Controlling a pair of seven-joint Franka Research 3 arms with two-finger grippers.
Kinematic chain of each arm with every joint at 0, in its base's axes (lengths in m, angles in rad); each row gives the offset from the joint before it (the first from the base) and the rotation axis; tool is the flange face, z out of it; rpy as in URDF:
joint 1: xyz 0 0 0.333 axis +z
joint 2: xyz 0 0 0 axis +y
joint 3: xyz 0 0 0.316 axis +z
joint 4: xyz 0.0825 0 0 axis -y
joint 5: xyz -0.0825 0 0.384 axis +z
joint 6: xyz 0 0 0 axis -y
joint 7: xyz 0.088 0 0 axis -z
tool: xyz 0 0 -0.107 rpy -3.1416 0 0
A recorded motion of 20 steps. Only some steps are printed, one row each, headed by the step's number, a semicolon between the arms.
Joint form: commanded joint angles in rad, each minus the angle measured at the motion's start. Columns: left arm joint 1, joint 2, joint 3, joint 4, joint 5, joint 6, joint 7; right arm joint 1, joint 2, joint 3, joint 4, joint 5, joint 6, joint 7.
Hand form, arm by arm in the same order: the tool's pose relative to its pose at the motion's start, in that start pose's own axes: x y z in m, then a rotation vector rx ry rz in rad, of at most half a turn. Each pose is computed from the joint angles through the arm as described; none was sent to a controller.
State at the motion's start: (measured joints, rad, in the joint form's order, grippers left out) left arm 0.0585 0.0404 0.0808 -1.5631 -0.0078 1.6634 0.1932; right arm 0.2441 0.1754 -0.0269 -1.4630 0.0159 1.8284 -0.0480
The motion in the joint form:
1: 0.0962 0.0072 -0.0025 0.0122 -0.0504 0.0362 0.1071; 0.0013 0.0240 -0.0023 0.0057 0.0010 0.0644 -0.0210
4: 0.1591 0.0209 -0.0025 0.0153 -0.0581 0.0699 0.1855; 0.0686 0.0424 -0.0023 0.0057 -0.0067 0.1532 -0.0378
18: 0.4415 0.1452 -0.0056 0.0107 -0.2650 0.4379 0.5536; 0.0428 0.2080 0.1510 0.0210 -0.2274 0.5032 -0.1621
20: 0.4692 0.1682 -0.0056 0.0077 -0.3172 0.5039 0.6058; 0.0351 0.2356 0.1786 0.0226 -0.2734 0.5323 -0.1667
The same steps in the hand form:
1: -0.0052 -0.0495 -0.0053 -0.0301 0.0529 0.0084; 0.0107 0.0009 0.0076 -0.0031 0.0460 -0.0198
4: -0.0094 -0.0860 -0.0022 -0.0203 0.0782 0.0221; 0.0223 -0.0422 0.0119 0.0006 0.1164 -0.1045
18: -0.0301 -0.2608 0.0350 0.0331 0.3749 0.0259; 0.0649 -0.1126 0.0824 -0.1204 0.3199 -0.4433
20: -0.0332 -0.2814 0.0433 0.0447 0.4302 0.0184; 0.0673 -0.1236 0.0974 -0.1370 0.3267 -0.4897

